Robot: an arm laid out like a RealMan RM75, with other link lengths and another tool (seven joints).
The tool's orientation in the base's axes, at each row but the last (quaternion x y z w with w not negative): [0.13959, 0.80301, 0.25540, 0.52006]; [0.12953, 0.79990, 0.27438, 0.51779]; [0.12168, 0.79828, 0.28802, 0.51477]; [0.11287, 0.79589, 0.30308, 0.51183]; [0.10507, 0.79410, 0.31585, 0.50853]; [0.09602, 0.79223, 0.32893, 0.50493]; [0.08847, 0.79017, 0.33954, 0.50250]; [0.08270, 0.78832, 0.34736, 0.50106]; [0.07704, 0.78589, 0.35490, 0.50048]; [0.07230, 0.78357, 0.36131, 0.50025]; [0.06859, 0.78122, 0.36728, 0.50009]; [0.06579, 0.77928, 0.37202, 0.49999]
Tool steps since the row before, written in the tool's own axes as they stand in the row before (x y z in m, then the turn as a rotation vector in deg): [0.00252, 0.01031, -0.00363, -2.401, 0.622, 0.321]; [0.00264, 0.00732, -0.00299, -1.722, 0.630, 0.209]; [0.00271, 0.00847, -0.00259, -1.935, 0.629, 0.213]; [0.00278, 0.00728, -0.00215, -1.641, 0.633, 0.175]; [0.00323, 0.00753, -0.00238, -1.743, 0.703, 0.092]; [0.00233, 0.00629, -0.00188, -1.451, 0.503, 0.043]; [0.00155, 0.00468, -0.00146, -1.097, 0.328, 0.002]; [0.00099, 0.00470, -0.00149, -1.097, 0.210, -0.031]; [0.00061, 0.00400, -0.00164, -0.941, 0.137, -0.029]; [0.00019, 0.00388, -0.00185, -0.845, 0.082, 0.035]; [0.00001, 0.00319, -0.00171, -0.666, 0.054, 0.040]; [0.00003, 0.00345, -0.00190, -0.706, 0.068, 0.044]
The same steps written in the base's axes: [-0.00478, 0.00884, 0.00499, 1.274, -0.574, 2.074]; [-0.00439, 0.00636, 0.00313, 0.880, -0.268, 1.600]; [-0.00437, 0.00728, 0.00371, 0.978, -0.372, 1.758]; [-0.00410, 0.00633, 0.00291, 0.811, -0.239, 1.552]; [-0.00473, 0.00650, 0.00286, 0.775, -0.267, 1.694]; [-0.00385, 0.00514, 0.00269, 0.631, -0.300, 1.368]; [-0.00293, 0.00362, 0.00218, 0.461, -0.280, 1.010]; [-0.00277, 0.00328, 0.00262, 0.459, -0.383, 0.944]; [-0.00261, 0.00245, 0.00250, 0.402, -0.361, 0.783]; [-0.00260, 0.00200, 0.00278, 0.422, -0.324, 0.662]; [-0.00226, 0.00144, 0.00244, 0.346, -0.257, 0.512]; [-0.00252, 0.00150, 0.00263, 0.365, -0.264, 0.550]
